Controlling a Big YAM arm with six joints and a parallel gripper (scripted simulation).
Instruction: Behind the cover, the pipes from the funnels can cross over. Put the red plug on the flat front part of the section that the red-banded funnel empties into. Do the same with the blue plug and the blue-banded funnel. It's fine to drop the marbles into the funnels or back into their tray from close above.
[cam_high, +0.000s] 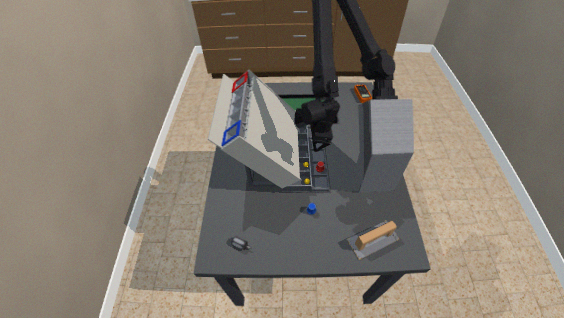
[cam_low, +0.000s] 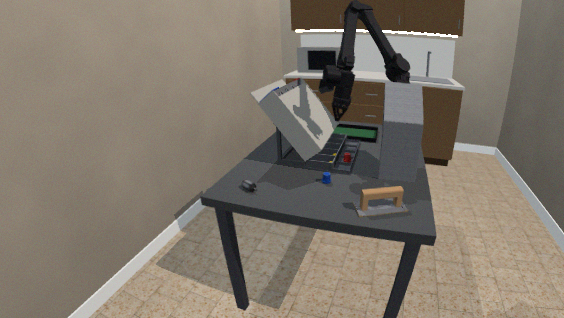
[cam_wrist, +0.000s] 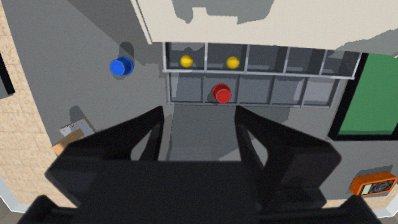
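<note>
The blue plug lies 16 cm to the left of my hand and 21 cm below it. The rest, counted from my hand: beige cover 16 cm ahead, 11 cm to the right, 2 cm below; dark object 25 cm ahead, 33 cm to the left, 21 cm below; red plug 4 cm behind, 5 cm to the right, 21 cm below.
</note>
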